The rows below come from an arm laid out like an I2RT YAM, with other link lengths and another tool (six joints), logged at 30 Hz.
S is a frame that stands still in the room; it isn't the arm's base.
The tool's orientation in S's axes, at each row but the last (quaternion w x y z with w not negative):
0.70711 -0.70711 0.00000 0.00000
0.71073 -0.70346 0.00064 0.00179
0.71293 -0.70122 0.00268 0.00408
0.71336 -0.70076 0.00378 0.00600
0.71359 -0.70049 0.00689 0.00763
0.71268 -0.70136 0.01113 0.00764
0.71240 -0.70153 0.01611 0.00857
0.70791 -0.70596 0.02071 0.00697
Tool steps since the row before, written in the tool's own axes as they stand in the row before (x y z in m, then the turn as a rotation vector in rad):
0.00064 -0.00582 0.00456 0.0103 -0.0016 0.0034
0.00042 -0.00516 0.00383 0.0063 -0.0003 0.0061
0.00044 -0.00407 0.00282 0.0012 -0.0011 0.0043
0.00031 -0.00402 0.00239 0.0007 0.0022 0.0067
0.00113 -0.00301 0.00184 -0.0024 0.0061 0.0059
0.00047 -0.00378 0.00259 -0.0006 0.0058 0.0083
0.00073 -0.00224 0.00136 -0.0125 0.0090 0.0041
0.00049 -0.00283 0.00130 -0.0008 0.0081 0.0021
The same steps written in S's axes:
0.00064 0.00456 0.00582 0.0103 0.0034 0.0016
0.00043 0.00378 0.00520 0.0063 0.0061 0.0003
0.00047 0.00275 0.00411 0.0012 0.0043 0.0012
0.00036 0.00232 0.00406 0.0006 0.0067 -0.0021
0.00119 0.00179 0.00302 -0.0025 0.0060 -0.0059
0.00058 0.00253 0.00381 -0.0007 0.0084 -0.0056
0.00082 0.00132 0.00223 -0.0128 0.0044 -0.0085
0.00063 0.00128 0.00281 -0.0011 0.0021 -0.0081

